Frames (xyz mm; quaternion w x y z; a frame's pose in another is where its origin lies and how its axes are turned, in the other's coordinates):
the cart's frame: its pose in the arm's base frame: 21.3 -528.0 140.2 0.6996 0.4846 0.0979 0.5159
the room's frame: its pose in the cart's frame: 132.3 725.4 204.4 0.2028 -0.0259 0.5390 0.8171
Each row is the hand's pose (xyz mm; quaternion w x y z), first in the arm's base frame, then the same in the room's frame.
Working: the arm's base frame: its pose in the room's frame: -313.0 -326.1 -939.1 0.3199 -0.1179 -0.0124 0.9400

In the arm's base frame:
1: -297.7 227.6 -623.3 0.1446 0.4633 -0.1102 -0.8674
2: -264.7 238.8 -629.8 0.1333 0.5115 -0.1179 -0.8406
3: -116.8 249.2 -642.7 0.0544 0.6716 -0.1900 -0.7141
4: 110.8 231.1 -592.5 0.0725 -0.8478 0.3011 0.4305
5: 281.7 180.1 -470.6 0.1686 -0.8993 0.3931 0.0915
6: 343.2 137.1 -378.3 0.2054 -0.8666 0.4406 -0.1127
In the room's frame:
1: -77.6 -719.5 -1503.7 0.9148 0.2455 0.2962 -0.1228
2: -108.2 -708.8 -1518.2 0.8917 0.2692 0.3423 -0.1234
3: -224.9 -628.3 -1563.4 0.7655 0.3959 0.4856 -0.1466
4: -400.3 -473.8 -1561.5 0.4777 0.5681 0.6508 -0.1598
5: -529.0 -323.6 -1474.5 0.1332 0.6782 0.7109 -0.1303
6: -571.6 -247.4 -1393.7 0.0749 -0.7142 -0.6895 0.0943

